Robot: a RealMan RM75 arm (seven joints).
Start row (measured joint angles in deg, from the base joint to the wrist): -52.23, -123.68, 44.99, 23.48, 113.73, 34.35, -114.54
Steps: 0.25, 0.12, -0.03, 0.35, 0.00, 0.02, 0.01; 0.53, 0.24, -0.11, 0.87, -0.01, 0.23, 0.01; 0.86, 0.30, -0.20, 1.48, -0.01, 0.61, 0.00; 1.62, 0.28, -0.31, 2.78, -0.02, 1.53, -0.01; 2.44, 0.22, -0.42, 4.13, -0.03, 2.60, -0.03; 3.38, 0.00, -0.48, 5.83, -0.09, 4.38, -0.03; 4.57, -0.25, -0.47, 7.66, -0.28, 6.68, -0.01; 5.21, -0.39, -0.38, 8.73, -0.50, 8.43, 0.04; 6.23, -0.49, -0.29, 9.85, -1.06, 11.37, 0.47; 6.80, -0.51, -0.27, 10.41, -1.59, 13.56, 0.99; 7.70, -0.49, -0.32, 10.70, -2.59, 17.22, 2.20; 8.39, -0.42, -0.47, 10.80, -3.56, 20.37, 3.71; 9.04, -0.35, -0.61, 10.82, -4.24, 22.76, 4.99
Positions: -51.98, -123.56, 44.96, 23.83, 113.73, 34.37, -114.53; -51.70, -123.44, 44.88, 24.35, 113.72, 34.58, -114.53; -51.37, -123.38, 44.79, 24.96, 113.72, 34.96, -114.54; -50.61, -123.40, 44.68, 26.26, 113.71, 35.88, -114.55; -49.79, -123.46, 44.57, 27.61, 113.70, 36.95, -114.57; -48.85, -123.68, 44.51, 29.31, 113.64, 38.73, -114.57; -47.66, -123.93, 44.52, 31.14, 113.45, 41.03, -114.55; -47.02, -124.07, 44.61, 32.21, 113.23, 42.78, -114.50; -46.00, -124.17, 44.70, 33.33, 112.67, 45.72, -114.07; -45.43, -124.19, 44.72, 33.89, 112.14, 47.91, -113.55; -44.53, -124.17, 44.67, 34.18, 111.14, 51.57, -112.34; -43.84, -124.10, 44.52, 34.28, 110.17, 54.72, -110.83; -43.19, -124.03, 44.38, 34.30, 109.49, 57.11, -109.55
